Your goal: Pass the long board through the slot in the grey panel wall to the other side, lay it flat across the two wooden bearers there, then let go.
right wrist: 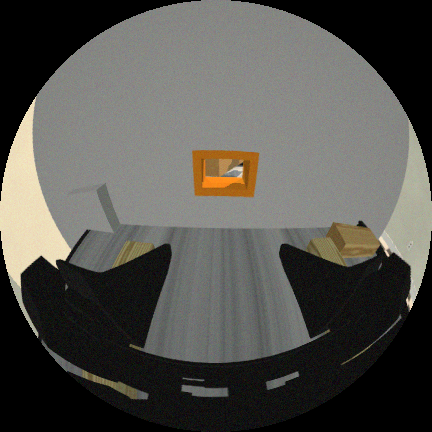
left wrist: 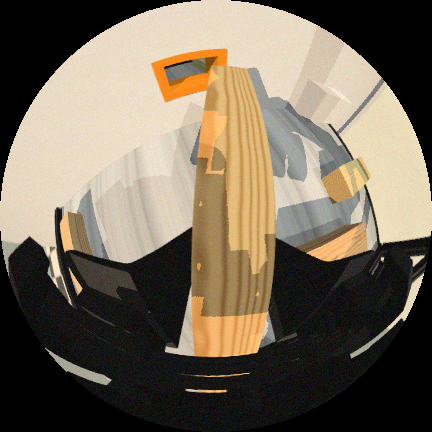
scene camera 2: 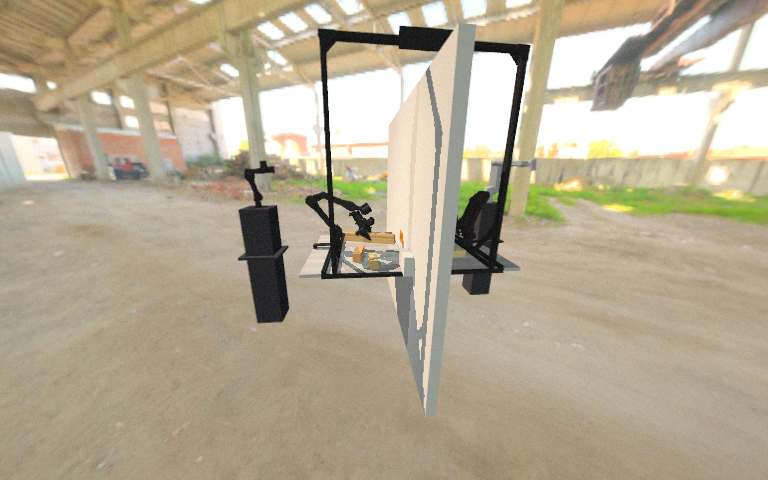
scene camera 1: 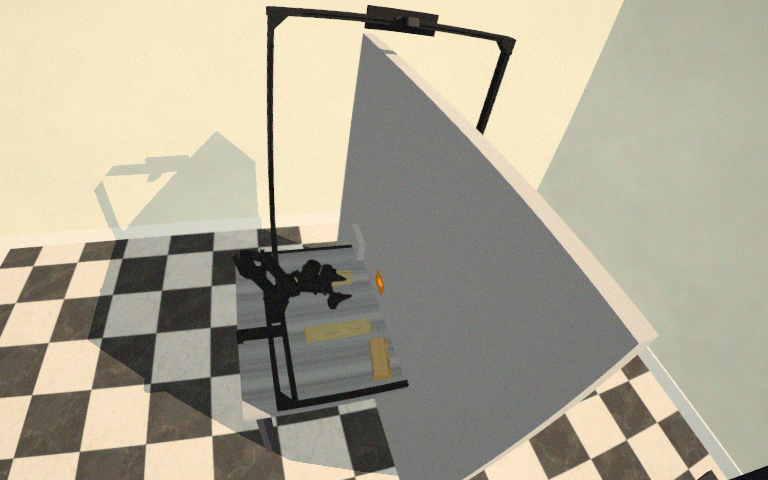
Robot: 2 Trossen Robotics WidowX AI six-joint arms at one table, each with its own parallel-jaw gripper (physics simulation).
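Places are measured from the left arm's base along level axes (x ahead, y left, z up), in millimetres.
Pixels of known places: left gripper, fingertip midpoint: (left wrist: 224,232) (scene camera 2: 371,239); right gripper, fingertip midpoint: (right wrist: 227,250) (scene camera 1: 348,287); right arm's base at its link origin: (scene camera 2: 467,245) (scene camera 1: 275,316).
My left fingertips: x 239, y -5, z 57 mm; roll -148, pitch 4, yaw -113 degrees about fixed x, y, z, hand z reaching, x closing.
Ahead of a thing's pixels: the offset from my left fingertips to its middle. "spot": to the spot under its first point.
My left gripper (scene camera 2: 367,236) (left wrist: 224,232) is shut on the long board @[dy +4, dx -12, dz +11 mm] (scene camera 2: 384,238) (left wrist: 240,200), above the table on the panel's pale side. The board's far end overlaps the right edge of the orange-framed slot @[spot: dy +4, dx +192, dz +25 mm] (left wrist: 160,82) (right wrist: 225,155) (scene camera 1: 378,274) in the left wrist view; the rest of the slot shows left of it. Wood shows through the slot in the right wrist view. My right gripper (scene camera 1: 347,286) (right wrist: 227,250) is open and empty on the panel's grey side, facing the slot, between two pale bearers, one @[dy +112, dx +446, dz -54 mm] (scene camera 1: 338,330) (right wrist: 325,251) and another @[dy -152, dx +456, dz -54 mm] (scene camera 1: 346,277) (right wrist: 132,251), partly hidden by its fingers.
The panel wall (scene camera 1: 481,254) (scene camera 2: 404,169) (right wrist: 225,75) divides the table. A brown block @[dy +258, dx +317, dz -57 mm] (scene camera 1: 379,359) (right wrist: 354,240) lies beside a bearer near the wall. On the left gripper's side lie an orange-brown block @[dy -123, dx -85, dz -52 mm] (scene camera 2: 359,253) (left wrist: 345,242) and a small pale block @[dy -253, dx -3, dz -51 mm] (scene camera 2: 373,260) (left wrist: 340,185).
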